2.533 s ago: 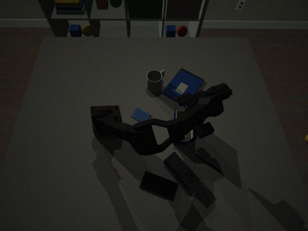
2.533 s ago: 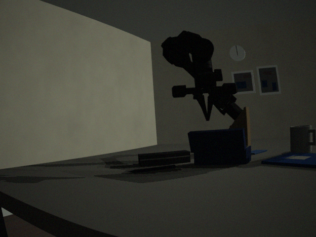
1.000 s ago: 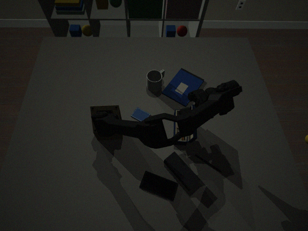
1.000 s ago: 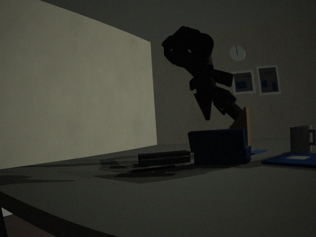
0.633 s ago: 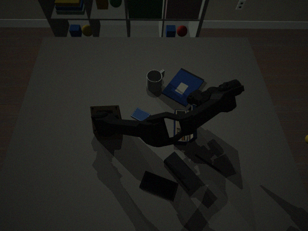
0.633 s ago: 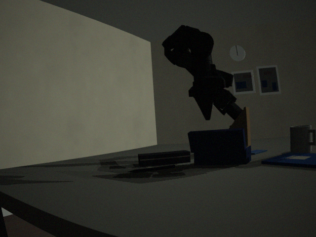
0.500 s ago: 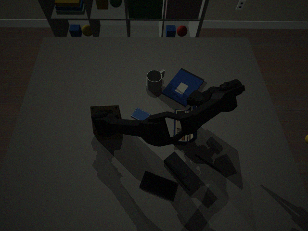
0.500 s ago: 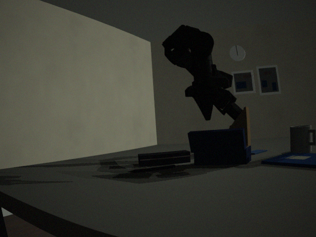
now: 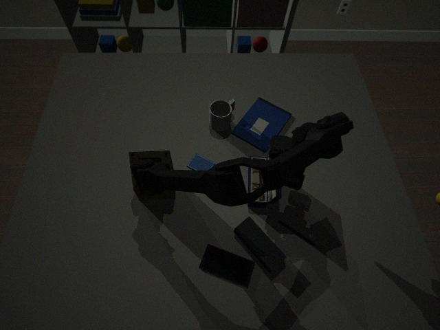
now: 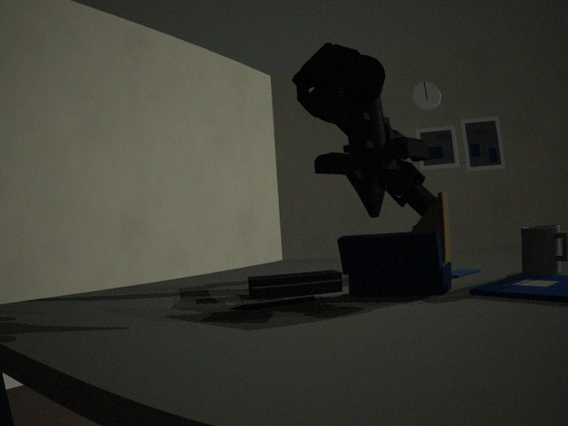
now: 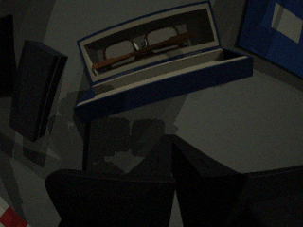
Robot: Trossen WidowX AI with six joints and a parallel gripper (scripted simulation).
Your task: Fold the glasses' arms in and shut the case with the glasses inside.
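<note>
Right now my hand is 30 mm past the glasses case lid, 10 mm to the right of it and 90 mm above it. Also, from my hand: long dark box: 100 mm behind, 190 mm to the right, 140 mm below; then blue glasses case: 60 mm behind, 10 mm to the left, 110 mm below; then small blue card: 270 mm behind, 100 mm to the left, 160 mm below.
</note>
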